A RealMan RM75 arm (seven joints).
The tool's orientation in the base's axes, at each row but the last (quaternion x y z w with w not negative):
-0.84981 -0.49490 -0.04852 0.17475
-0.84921 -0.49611 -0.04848 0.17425
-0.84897 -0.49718 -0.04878 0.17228
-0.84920 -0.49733 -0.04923 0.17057
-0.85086 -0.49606 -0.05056 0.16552
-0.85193 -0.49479 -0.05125 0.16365
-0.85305 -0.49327 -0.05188 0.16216
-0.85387 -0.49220 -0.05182 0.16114
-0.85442 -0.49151 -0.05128 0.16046
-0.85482 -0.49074 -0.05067 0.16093
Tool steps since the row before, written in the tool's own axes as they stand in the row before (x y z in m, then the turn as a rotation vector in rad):
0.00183 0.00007 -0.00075 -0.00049 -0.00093 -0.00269
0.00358 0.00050 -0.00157 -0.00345 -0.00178 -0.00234
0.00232 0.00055 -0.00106 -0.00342 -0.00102 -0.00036
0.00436 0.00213 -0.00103 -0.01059 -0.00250 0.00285
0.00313 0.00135 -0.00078 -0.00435 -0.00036 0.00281
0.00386 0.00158 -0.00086 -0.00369 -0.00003 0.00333
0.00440 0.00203 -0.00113 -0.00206 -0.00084 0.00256
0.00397 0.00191 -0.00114 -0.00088 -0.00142 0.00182
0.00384 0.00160 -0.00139 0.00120 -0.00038 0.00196
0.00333 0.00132 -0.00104 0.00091 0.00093 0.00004
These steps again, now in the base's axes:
0.00105 0.00122 0.00115 -0.00080 -0.00091 0.00262
0.00237 0.00219 0.00226 -0.00305 -0.00286 0.00175
0.00173 0.00131 0.00145 -0.00256 -0.00250 -0.00028
0.00411 0.00231 0.00156 -0.00770 -0.00668 -0.00475
0.00280 0.00172 0.00120 -0.00272 -0.00250 -0.00365
0.00337 0.00218 0.00141 -0.00214 -0.00194 -0.00405
0.00406 0.00232 0.00170 -0.00195 -0.00047 -0.00273
0.00374 0.00201 0.00163 -0.00179 0.00053 -0.00161
0.00343 0.00197 0.00190 0.00015 0.00180 -0.00147
0.00291 0.00179 0.00150 0.00126 0.00033 -0.00002

